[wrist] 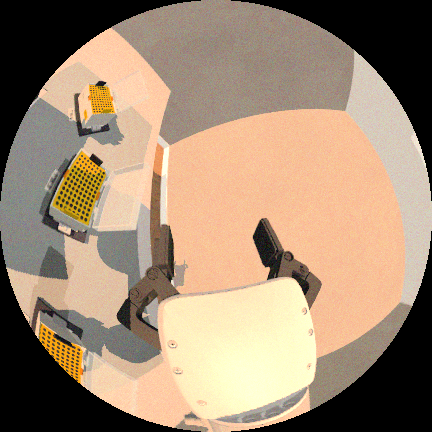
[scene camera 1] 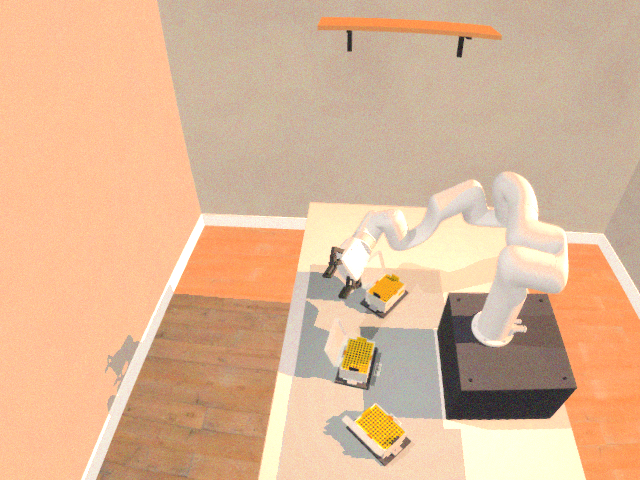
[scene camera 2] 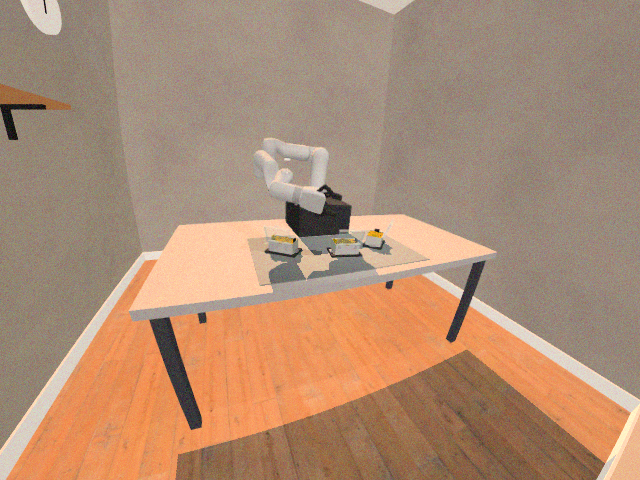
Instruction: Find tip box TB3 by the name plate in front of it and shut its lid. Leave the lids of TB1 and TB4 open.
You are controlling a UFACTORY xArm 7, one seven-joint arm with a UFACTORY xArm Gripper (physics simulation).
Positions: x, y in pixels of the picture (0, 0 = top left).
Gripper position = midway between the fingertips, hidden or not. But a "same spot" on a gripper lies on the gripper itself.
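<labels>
My gripper is visible in scene camera 2 [338, 206], scene camera 1 and the wrist view. On the gripper, [wrist: 156, 281] and [scene camera 1: 354, 285] are the same spot.
</labels>
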